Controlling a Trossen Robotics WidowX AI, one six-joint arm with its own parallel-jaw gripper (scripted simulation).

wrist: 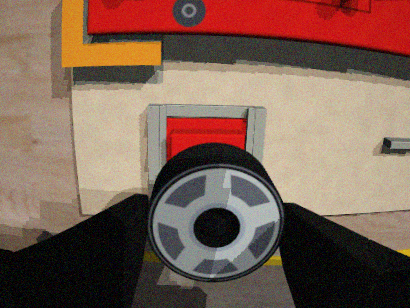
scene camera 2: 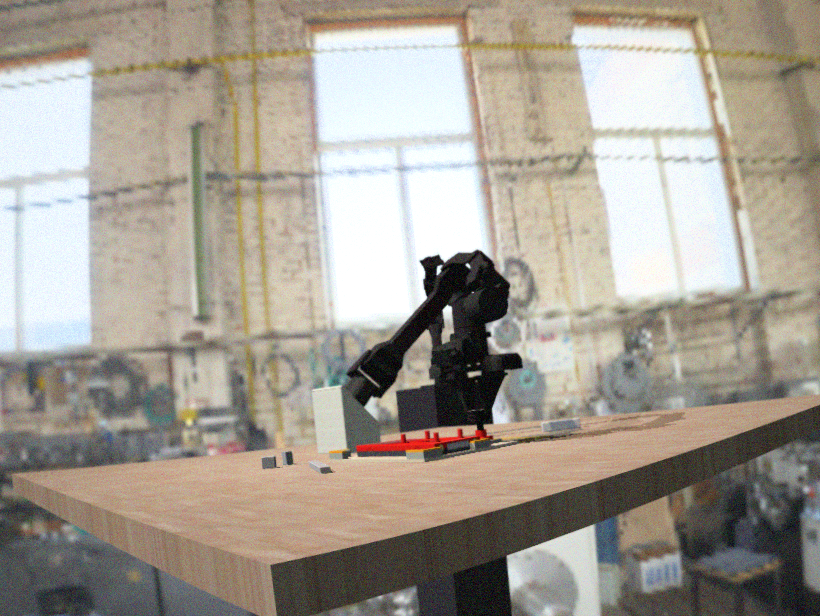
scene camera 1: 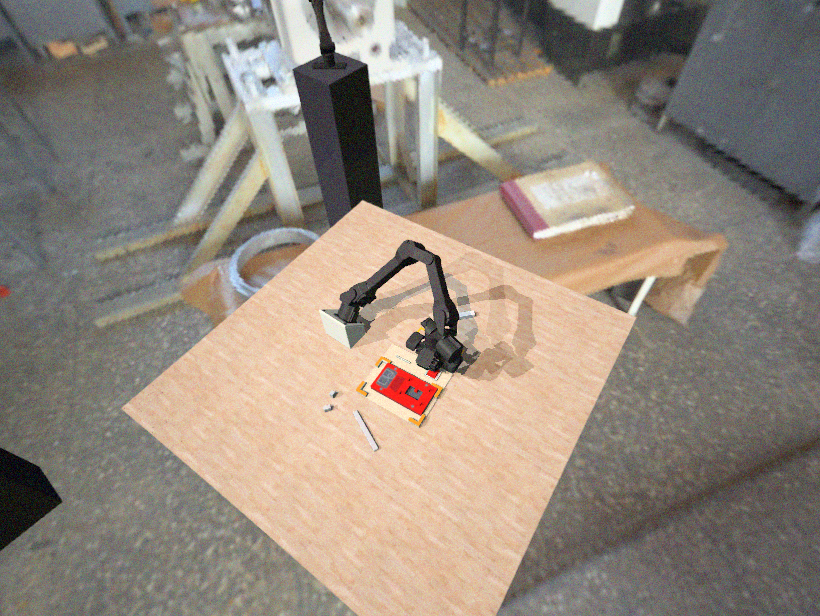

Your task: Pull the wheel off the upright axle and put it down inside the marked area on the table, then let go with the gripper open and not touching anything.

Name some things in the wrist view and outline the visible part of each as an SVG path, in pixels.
My gripper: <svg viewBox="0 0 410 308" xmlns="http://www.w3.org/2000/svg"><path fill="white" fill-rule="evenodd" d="M284 203L286 229L278 249L280 249L281 263L285 271L286 282L289 283L289 290L292 292L296 308L410 308L410 256L379 245L373 239L369 241L363 235L354 233L354 231L346 229L346 227L330 221L330 219L323 218L321 215L314 213L314 211L309 211L305 207L297 205L296 202ZM149 195L130 195L125 201L114 203L113 206L108 207L102 213L100 211L100 213L85 219L79 225L75 225L68 230L65 229L63 233L57 234L53 238L49 237L47 241L37 242L35 245L25 247L25 249L15 251L15 253L0 249L0 308L130 308L134 292L136 292L134 290L137 287L138 275L140 275L142 264L144 264L142 258L144 258L146 245L145 219L149 209Z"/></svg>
A red plate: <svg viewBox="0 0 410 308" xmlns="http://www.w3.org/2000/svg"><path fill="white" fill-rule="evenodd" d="M88 0L88 36L120 36L120 34L132 34L132 36L138 36L138 34L162 34L162 36L169 36L169 34L188 34L188 36L260 38L260 40L288 40L290 42L310 42L310 44L343 46L343 48L377 51L377 53L402 55L402 57L410 58L410 0Z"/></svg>
